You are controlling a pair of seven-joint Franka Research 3 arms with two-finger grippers.
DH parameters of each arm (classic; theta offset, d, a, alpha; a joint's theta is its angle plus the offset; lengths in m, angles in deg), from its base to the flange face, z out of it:
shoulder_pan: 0 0.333 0 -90
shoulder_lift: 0 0 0 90
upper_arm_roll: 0 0.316 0.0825 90
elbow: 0 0 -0.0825 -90
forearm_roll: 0 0.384 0 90
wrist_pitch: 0 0 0.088 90
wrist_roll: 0 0.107 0 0
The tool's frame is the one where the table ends.
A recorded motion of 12 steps. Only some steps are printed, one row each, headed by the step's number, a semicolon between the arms.
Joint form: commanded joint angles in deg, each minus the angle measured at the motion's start. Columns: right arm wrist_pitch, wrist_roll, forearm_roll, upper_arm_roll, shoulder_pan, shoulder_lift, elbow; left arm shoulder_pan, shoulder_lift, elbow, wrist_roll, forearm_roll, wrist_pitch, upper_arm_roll.
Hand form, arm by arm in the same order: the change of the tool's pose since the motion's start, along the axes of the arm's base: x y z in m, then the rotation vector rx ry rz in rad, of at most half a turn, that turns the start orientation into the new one. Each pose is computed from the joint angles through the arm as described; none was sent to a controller.
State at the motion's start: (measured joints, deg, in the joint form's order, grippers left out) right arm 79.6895 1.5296 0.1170 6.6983 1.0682 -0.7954 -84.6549; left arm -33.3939 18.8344 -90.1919 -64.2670 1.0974 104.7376 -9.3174
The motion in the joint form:
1: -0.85 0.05 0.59 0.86 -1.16 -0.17 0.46; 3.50 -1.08 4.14 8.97 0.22 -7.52 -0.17
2: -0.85 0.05 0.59 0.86 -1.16 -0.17 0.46; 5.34 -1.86 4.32 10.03 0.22 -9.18 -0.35
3: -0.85 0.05 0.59 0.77 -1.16 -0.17 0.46; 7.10 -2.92 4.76 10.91 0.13 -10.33 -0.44
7: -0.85 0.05 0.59 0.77 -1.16 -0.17 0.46; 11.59 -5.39 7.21 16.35 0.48 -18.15 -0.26
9: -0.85 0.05 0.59 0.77 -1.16 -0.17 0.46; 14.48 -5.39 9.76 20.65 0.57 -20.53 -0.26
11: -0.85 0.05 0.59 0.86 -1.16 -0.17 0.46; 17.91 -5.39 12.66 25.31 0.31 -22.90 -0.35
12: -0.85 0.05 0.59 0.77 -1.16 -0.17 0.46; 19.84 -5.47 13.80 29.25 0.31 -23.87 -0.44
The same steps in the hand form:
1: -0.0025 -0.0017 0.0040 0.0090 0.0051 -0.0049; 0.0196 0.0348 0.0358 0.0171 0.0319 -0.0990
2: -0.0025 -0.0017 0.0040 0.0090 0.0051 -0.0049; 0.0268 0.0526 0.0438 0.0231 0.0420 -0.0889
3: -0.0024 -0.0025 0.0040 0.0090 0.0051 -0.0064; 0.0337 0.0700 0.0575 0.0187 0.0373 -0.0748
7: -0.0024 -0.0025 0.0040 0.0090 0.0051 -0.0064; 0.0440 0.1238 0.0940 0.0453 0.0792 -0.0888
9: -0.0024 -0.0025 0.0040 0.0090 0.0051 -0.0064; 0.0576 0.1526 0.1116 0.0349 0.0803 -0.1117
11: -0.0025 -0.0017 0.0040 0.0090 0.0051 -0.0049; 0.0710 0.1861 0.1318 0.0153 0.0777 -0.1328
12: -0.0024 -0.0025 0.0040 0.0090 0.0051 -0.0064; 0.0772 0.2051 0.1405 0.0048 0.0761 -0.1685

